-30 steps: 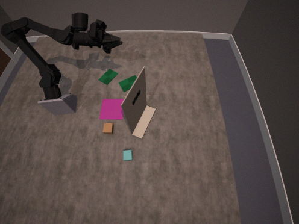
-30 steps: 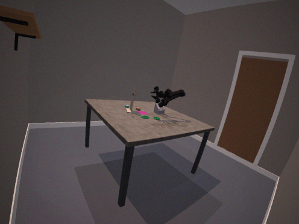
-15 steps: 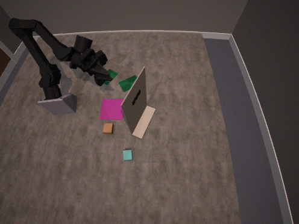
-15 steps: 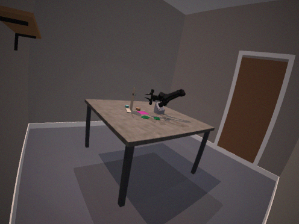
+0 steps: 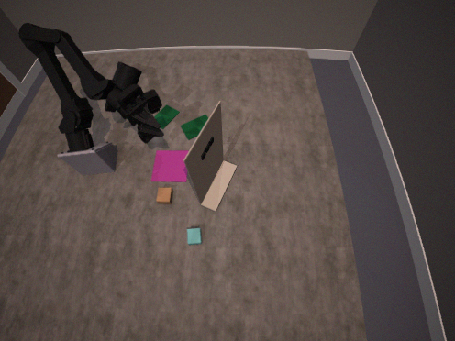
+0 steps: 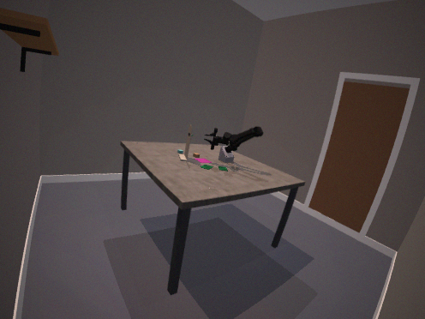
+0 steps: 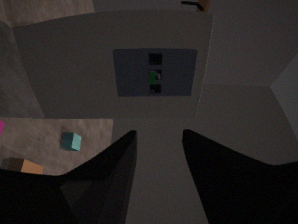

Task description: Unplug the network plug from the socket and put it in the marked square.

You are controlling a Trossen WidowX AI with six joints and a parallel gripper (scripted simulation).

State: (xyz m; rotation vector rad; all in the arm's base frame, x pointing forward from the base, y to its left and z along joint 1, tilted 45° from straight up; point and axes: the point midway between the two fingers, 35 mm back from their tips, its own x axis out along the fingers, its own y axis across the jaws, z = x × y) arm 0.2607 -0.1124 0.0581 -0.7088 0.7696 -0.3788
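My gripper tip is 10 cm short of the network plug and 6 cm to the left of it. Round my gripper tip: orange block: 4 cm behind, 10 cm to the right, 20 cm below; then upright panel: 12 cm ahead, 8 cm to the right, 8 cm below; then magenta marked square: 2 cm behind, 2 cm to the left, 21 cm below.
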